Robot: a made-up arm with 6 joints. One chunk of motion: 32 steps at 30 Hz.
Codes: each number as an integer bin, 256 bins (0 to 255) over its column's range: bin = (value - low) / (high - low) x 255, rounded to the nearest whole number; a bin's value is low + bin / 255 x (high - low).
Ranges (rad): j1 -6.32..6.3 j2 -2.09..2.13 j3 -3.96..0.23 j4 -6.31..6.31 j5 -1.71..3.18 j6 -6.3..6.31
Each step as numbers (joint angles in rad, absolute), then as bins.
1 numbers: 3.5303 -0.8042 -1.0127 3.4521 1.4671 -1.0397
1 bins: 199 78 179 197 166 106
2 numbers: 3.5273 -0.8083 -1.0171 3.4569 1.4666 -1.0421
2 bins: 199 77 179 197 166 106
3 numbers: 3.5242 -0.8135 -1.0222 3.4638 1.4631 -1.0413
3 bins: 199 77 179 197 165 106
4 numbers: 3.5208 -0.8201 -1.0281 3.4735 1.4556 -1.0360
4 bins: 199 77 178 198 165 106
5 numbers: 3.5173 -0.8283 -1.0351 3.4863 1.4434 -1.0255
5 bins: 199 76 178 198 164 107
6 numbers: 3.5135 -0.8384 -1.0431 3.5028 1.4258 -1.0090
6 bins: 199 76 178 198 164 107
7 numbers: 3.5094 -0.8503 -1.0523 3.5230 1.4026 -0.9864
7 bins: 199 75 177 199 162 107
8 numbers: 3.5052 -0.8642 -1.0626 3.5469 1.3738 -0.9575
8 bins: 199 74 176 199 161 108
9 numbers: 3.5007 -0.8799 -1.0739 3.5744 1.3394 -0.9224
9 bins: 198 73 176 200 159 109
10 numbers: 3.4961 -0.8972 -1.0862 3.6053 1.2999 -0.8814
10 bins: 198 72 175 200 157 110
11 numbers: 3.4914 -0.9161 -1.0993 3.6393 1.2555 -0.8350
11 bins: 198 71 174 201 155 111
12 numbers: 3.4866 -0.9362 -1.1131 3.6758 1.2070 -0.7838
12 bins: 198 70 173 202 152 112
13 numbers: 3.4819 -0.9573 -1.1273 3.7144 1.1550 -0.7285
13 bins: 198 68 172 203 149 113
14 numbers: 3.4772 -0.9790 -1.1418 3.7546 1.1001 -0.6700
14 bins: 198 67 172 203 147 114
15 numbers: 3.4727 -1.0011 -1.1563 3.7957 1.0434 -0.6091
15 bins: 198 66 171 204 144 115
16 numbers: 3.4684 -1.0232 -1.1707 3.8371 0.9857 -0.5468
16 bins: 198 64 170 205 141 116
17 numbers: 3.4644 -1.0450 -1.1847 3.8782 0.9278 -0.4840
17 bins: 198 63 169 206 138 118
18 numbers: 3.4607 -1.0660 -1.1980 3.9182 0.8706 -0.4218
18 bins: 198 62 168 207 135 119
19 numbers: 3.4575 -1.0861 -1.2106 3.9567 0.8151 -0.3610
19 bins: 198 61 167 207 132 120
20 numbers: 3.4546 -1.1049 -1.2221 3.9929 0.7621 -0.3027
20 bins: 198 60 167 208 129 121
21 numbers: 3.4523 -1.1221 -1.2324 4.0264 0.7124 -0.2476
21 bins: 197 58 166 209 126 122
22 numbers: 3.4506 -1.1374 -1.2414 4.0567 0.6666 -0.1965
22 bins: 197 58 165 209 124 123
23 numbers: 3.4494 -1.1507 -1.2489 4.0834 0.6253 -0.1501
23 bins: 197 57 165 210 122 124
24 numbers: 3.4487 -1.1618 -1.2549 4.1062 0.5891 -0.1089
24 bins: 197 56 165 210 120 125
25 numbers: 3.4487 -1.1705 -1.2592 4.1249 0.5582 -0.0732
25 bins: 197 56 164 211 118 126
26 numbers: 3.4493 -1.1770 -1.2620 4.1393 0.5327 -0.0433
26 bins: 197 55 164 211 117 127
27 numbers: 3.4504 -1.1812 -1.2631 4.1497 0.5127 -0.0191
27 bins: 197 55 164 211 116 127
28 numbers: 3.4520 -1.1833 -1.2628 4.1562 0.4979 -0.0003
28 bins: 197 55 164 211 115 127
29 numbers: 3.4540 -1.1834 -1.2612 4.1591 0.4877 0.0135
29 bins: 197 55 164 212 115 128
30 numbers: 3.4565 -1.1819 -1.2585 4.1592 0.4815 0.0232
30 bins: 198 55 164 212 114 128
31 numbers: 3.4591 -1.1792 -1.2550 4.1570 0.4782 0.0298
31 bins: 198 55 165 211 114 128
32 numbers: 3.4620 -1.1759 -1.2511 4.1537 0.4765 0.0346
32 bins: 198 55 165 211 114 128
